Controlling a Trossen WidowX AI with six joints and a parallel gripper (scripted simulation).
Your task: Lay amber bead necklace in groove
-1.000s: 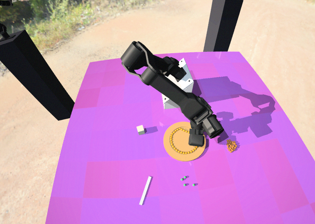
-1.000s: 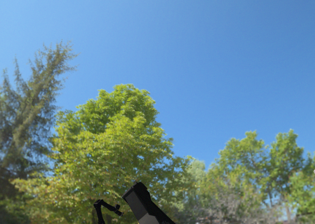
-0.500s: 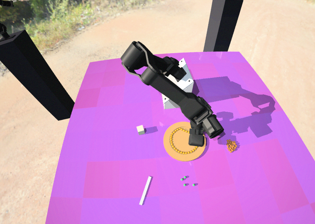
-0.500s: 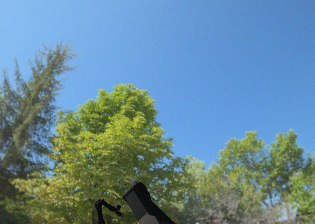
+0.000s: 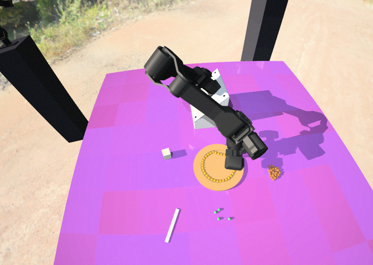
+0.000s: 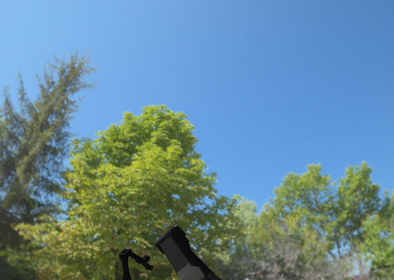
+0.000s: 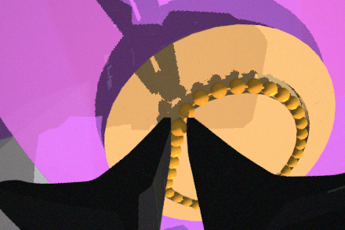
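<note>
My gripper tip is 20 mm short of the round tan bead board, 60 mm to the left of it and 10 mm above it. The rest, counted from my gripper tip: small cream cube (80 mm behind, 250 mm to the right); then white bar (200 mm ahead, 280 mm to the right, 20 mm below).
</note>
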